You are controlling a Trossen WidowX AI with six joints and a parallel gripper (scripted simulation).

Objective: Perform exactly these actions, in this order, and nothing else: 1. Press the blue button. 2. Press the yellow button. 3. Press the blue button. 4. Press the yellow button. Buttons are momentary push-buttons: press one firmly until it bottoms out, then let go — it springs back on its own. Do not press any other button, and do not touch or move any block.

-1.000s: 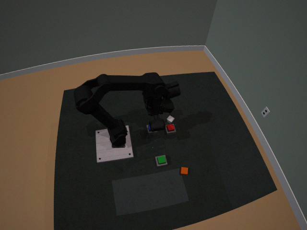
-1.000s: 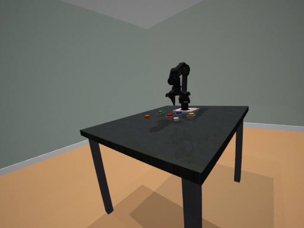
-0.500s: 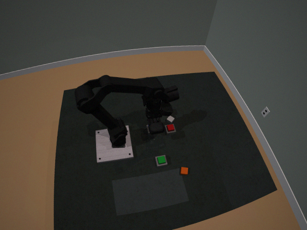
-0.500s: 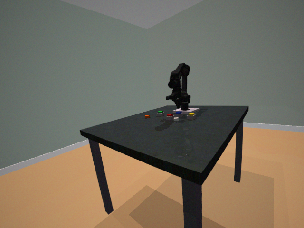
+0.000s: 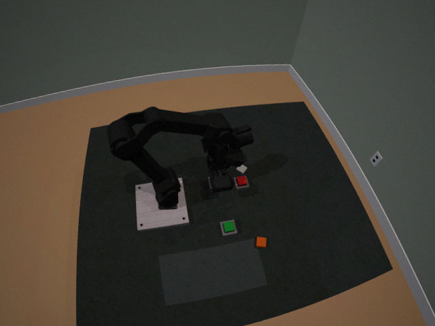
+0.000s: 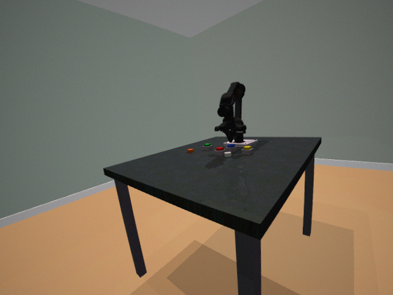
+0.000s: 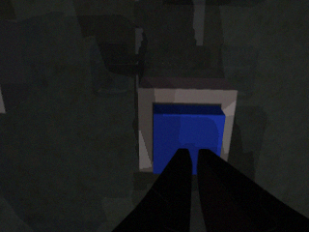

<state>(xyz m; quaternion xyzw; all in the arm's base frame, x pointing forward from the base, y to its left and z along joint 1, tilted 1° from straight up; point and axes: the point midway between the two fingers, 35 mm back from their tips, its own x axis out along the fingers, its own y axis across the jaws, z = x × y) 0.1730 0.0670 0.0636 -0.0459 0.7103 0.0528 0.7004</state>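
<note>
Now: the blue button 20 mm below my gripper tip. Also, from my gripper tip: yellow button (10 mm ahead, 120 mm to the left, 20 mm below); then red button (90 mm ahead, 10 mm to the right, 20 mm below); then white block (100 mm ahead, 60 mm to the left, 40 mm below).
</note>
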